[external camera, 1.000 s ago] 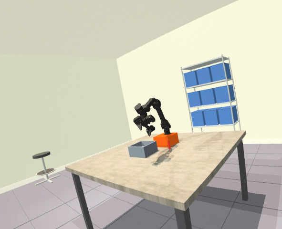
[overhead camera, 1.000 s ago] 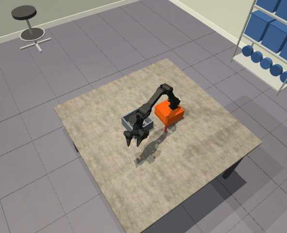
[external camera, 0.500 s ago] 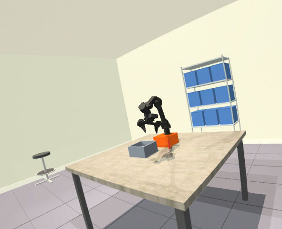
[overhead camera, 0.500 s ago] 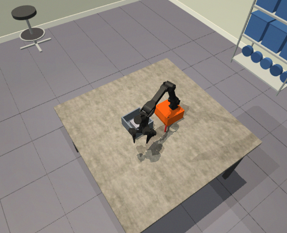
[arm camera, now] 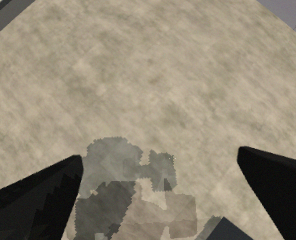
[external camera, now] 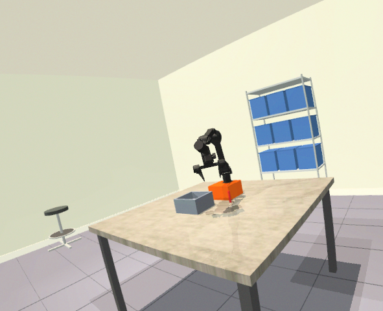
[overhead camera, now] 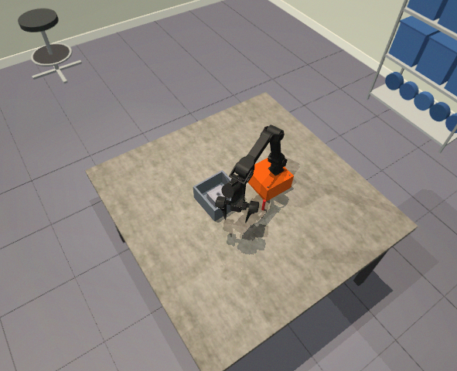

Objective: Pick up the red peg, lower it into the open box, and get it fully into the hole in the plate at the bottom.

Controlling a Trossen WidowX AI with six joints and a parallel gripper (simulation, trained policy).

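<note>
Right now my gripper tip is 25 cm past the red peg, 18 cm above it and 7 cm to the left of it. The rest, counted from my gripper tip: grey box (26 cm to the right, 19 cm below, 10 cm behind); then pale plate (26 cm to the right, 17 cm below, 10 cm behind).
</note>
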